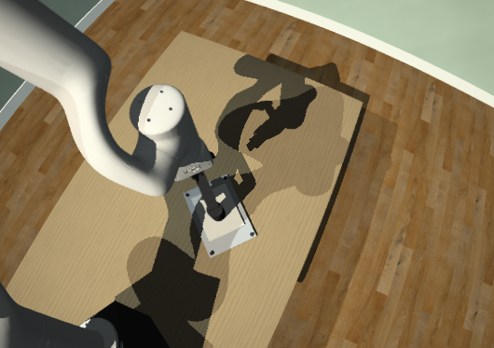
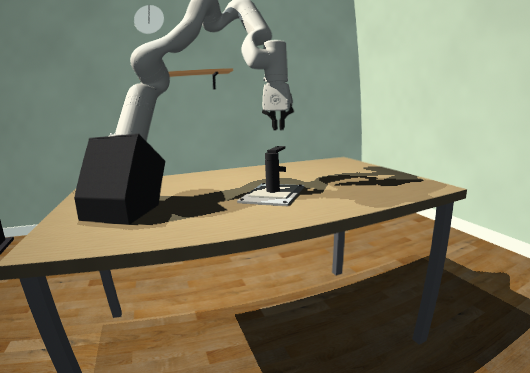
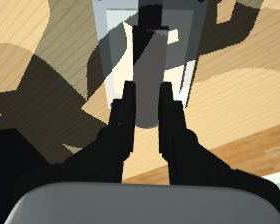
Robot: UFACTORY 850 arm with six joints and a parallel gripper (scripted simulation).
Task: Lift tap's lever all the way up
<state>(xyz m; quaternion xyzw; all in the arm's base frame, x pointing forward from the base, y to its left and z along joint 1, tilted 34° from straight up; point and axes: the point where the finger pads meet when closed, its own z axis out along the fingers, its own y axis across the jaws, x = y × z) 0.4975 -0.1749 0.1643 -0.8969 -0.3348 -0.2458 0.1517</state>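
Now: the tap lever 50 mm behind my hand, 50 mm to the right of it and 100 mm below it.
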